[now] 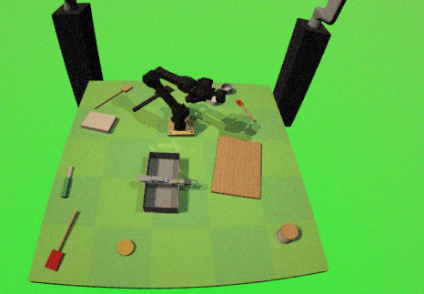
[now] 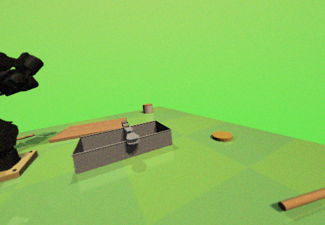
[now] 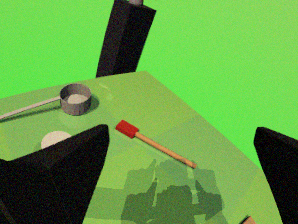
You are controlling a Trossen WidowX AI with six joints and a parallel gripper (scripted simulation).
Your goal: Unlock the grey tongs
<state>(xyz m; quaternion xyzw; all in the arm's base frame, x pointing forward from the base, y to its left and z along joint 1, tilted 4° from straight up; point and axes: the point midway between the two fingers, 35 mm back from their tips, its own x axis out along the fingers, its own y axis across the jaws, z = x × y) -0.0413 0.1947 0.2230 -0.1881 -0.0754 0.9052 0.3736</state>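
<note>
Right now the yellow lock piece is 450 mm ahead of my gripper tip, 200 mm to the right of it and 180 mm below it. Also, from my gripper tip: black spatula: 200 mm behind, 380 mm to the right, 240 mm below; then grey roasting tin: 440 mm ahead, 270 mm to the right, 220 mm below; then wooden board: 300 mm ahead, 110 mm to the left, 240 mm below.
</note>
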